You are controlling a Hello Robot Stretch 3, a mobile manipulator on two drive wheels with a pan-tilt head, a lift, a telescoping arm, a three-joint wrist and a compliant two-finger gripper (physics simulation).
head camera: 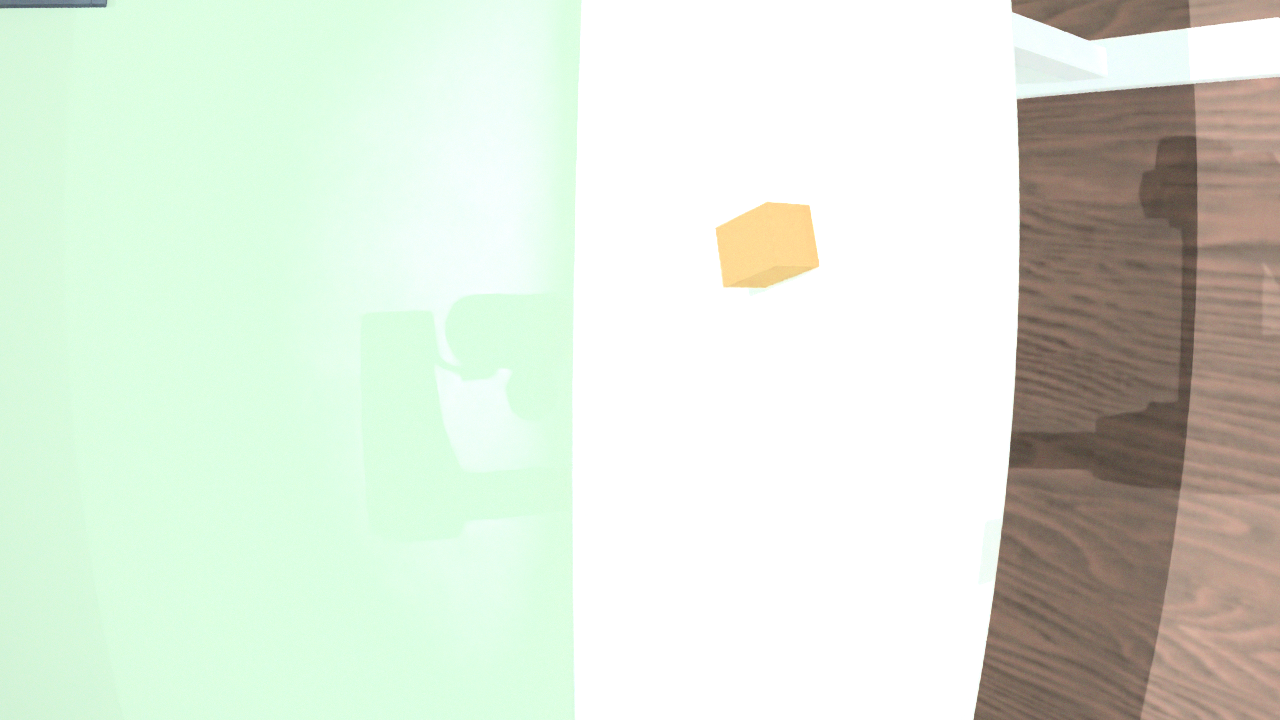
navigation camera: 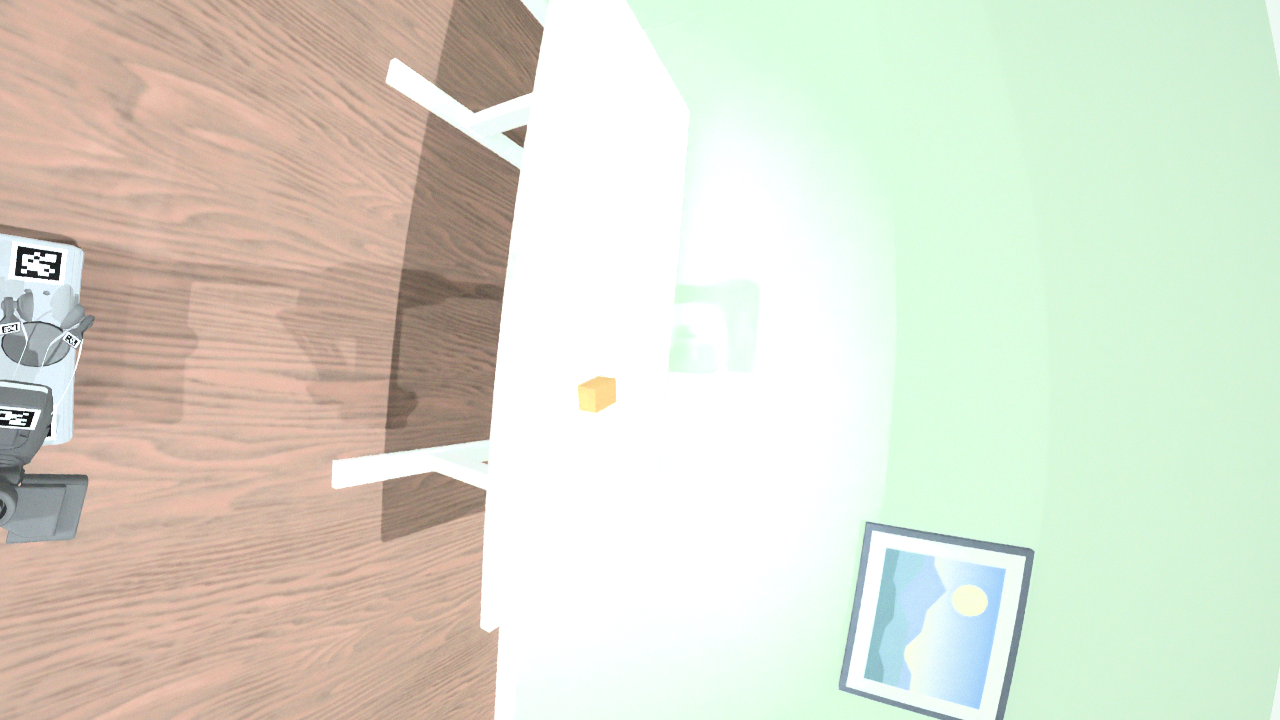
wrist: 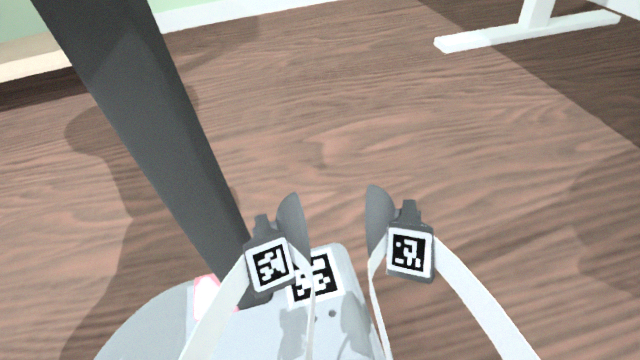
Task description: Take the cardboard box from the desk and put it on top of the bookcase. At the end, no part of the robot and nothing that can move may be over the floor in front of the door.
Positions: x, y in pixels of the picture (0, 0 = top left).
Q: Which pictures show the cardboard box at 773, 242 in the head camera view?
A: The head camera view and the navigation camera view only.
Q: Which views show my gripper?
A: The navigation camera view and the wrist view only.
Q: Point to a white desk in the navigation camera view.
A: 590, 283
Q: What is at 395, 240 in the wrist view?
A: My gripper.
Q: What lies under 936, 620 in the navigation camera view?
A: A framed picture.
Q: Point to a cardboard box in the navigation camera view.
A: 595, 395
